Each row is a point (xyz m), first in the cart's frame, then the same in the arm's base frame.
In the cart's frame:
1: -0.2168 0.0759 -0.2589
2: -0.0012 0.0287 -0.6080
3: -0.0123 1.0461 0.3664
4: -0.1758 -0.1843 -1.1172
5: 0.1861 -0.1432 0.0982
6: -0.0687 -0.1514 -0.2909
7: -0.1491 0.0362 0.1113
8: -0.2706 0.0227 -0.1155
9: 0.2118 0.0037 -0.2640
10: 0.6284 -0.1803 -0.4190
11: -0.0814 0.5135 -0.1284
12: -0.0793 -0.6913 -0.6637
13: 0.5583 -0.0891 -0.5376
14: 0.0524 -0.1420 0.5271
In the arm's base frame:
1: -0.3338 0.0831 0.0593
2: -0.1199 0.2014 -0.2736
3: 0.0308 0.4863 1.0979
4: -0.3152 0.3429 -0.7999
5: 0.0083 -0.3644 0.2026
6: -0.2306 -0.1096 -0.1046
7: -0.2869 -0.1673 0.3392
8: -0.4014 -0.0305 0.1532
9: 0.0732 -0.0479 -0.0188
10: 0.4521 -0.1840 -0.2822
11: -0.1221 0.3418 0.3986
12: -0.3314 -0.3382 -0.7113
13: 0.4045 -0.0316 -0.3247
14: -0.1365 -0.5789 0.5698

